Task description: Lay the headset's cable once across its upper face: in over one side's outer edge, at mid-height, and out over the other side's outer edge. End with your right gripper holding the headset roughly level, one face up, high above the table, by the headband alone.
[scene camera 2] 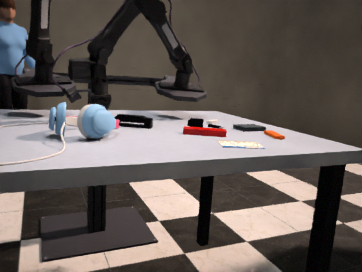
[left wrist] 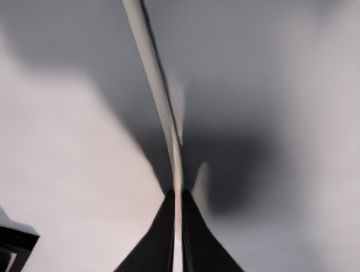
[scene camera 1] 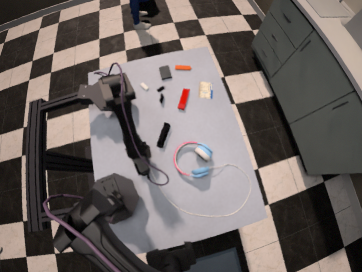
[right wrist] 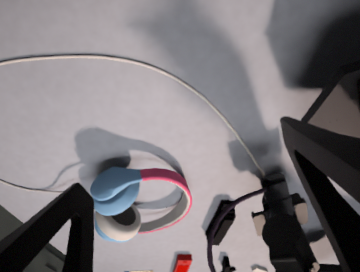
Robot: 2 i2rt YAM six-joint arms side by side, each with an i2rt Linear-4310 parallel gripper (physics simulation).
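Frame: origin at the left arm's base, x left, y up, z ahead, level; centimetres.
Seen in the pictures: left gripper, between the fingertips: [left wrist: 178, 199]; right gripper, between the fingertips: [scene camera 1: 171, 246] [right wrist: 176, 163]; left arm's base, origin of its link: [scene camera 2: 180, 87]; right arm's base, origin of its link: [scene camera 2: 44, 81] [scene camera 1: 113, 198].
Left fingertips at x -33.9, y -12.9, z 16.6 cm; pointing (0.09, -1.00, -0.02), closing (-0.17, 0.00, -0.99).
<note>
Offsets run from my left fingertips to a thing's top centre. "spot": to the spot under its first point.
The headset, with blue cups and a pink headband, lies on the table; its cup [scene camera 1: 200, 172] [scene camera 2: 100, 122] [right wrist: 116, 195] and headband {spot: dx -4.1, dy +2.4, dz +17.7 cm} [scene camera 1: 176, 159] [right wrist: 162, 174] show. The white cable [scene camera 1: 215, 216] [scene camera 2: 64, 145] [left wrist: 151, 65] [right wrist: 80, 56] leaves one cup and curves in a wide loop over the table to the left gripper. My left gripper [left wrist: 178, 199] [scene camera 1: 143, 171] [right wrist: 266, 183] is shut on the cable, low over the table; the cable passes between its fingertips. My right gripper [right wrist: 176, 163] is open and empty, above the table; its fingertips are hidden in scene camera 1.
A black object {dx +10.2, dy +4.0, dz +11.0 cm} [scene camera 1: 163, 135] [scene camera 2: 134, 121] lies between the left arm and the headset. A red block {dx +32.6, dy +2.0, dz +24.3 cm} [scene camera 1: 184, 99] [scene camera 2: 204, 131], an orange piece {dx +57.2, dy +0.9, dz +26.0 cm} [scene camera 1: 183, 67] [scene camera 2: 274, 134], a dark flat box {dx +53.9, dy +1.4, dz +13.4 cm} [scene camera 1: 165, 72] [scene camera 2: 249, 127] and a patterned card {dx +38.9, dy +0.1, dz +39.0 cm} [scene camera 1: 205, 90] [scene camera 2: 241, 144] lie farther off.
</note>
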